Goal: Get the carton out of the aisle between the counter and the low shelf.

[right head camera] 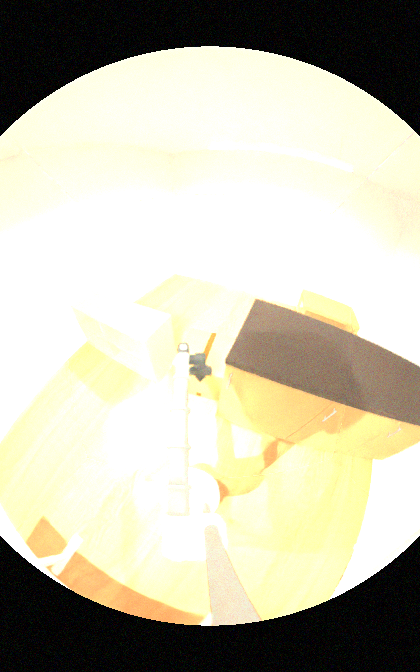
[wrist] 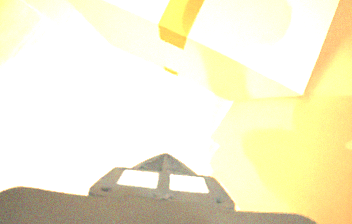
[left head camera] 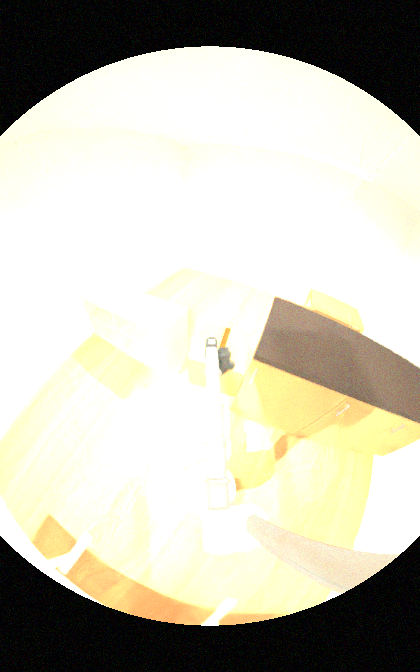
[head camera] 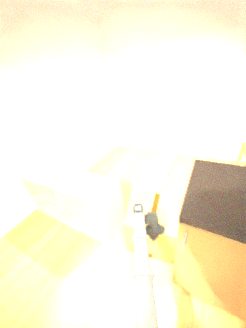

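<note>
The carton is a pale box with an orange tape stripe along its top. It stands on the floor between the low shelf and the dark-topped counter. My dark gripper is shut and empty, by the carton's near side. In the wrist view the carton's near side lies ahead of the fingertips. Glare washes out much of the carton's outline, and I cannot tell whether they touch.
My arm reaches along the aisle, with the shelf on its left and the counter's cabinet front on its right. A yellowish box-like object stands behind the counter. Brown furniture is at the bottom.
</note>
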